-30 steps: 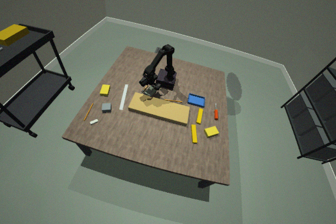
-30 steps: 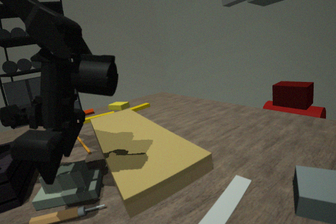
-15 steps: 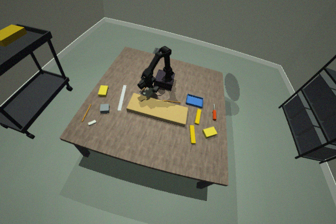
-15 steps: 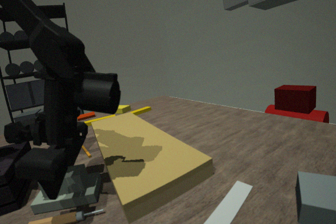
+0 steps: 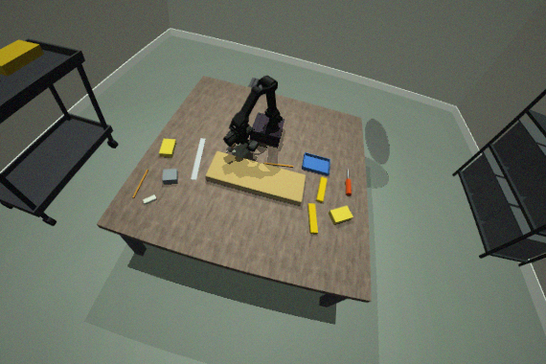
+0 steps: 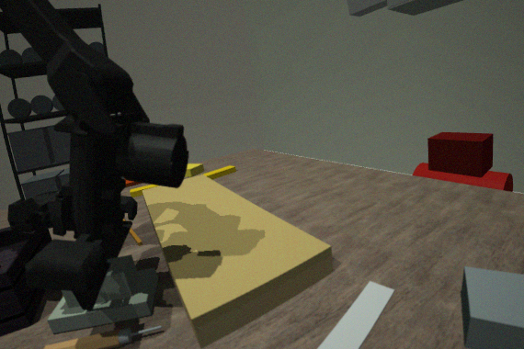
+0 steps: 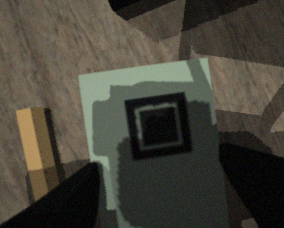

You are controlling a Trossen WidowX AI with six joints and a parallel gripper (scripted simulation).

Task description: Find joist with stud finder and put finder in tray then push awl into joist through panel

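The awl lies 70 mm to the right of my gripper tip, 30 mm ahead of it and 20 mm below it. The rest, counted from my gripper tip: grey stud finder (20 mm above, 10 mm behind); then square light (30 mm above, 20 mm behind); then white ruler (200 mm to the right, 180 mm ahead, 20 mm below).
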